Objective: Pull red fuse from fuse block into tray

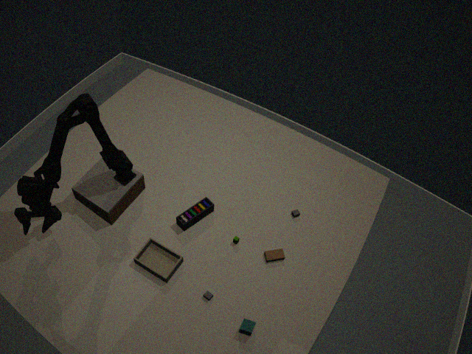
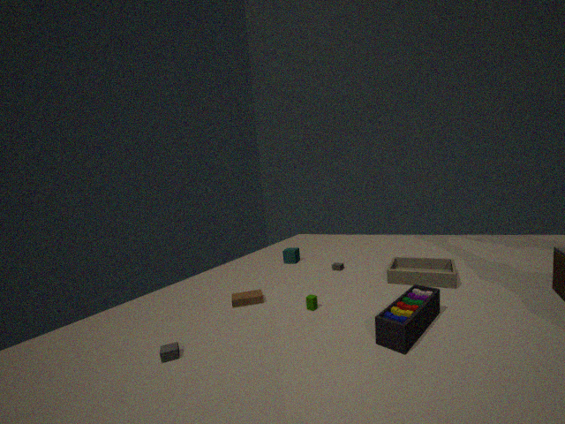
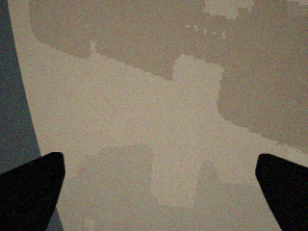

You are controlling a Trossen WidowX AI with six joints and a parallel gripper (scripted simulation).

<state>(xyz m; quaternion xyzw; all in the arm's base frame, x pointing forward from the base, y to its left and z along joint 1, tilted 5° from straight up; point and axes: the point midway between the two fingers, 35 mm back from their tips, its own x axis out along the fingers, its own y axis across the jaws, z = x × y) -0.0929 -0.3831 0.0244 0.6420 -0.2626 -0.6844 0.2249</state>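
Now: the green fuse 360 mm ahead of my gripper tip, 470 mm to the left of it and 30 mm below it. Round my gripper tip: white fuse 360 mm ahead, 430 mm to the left, 30 mm below; then tray 390 mm ahead, 260 mm to the left, 60 mm below; then purple fuse 360 mm ahead, 450 mm to the left, 30 mm below.
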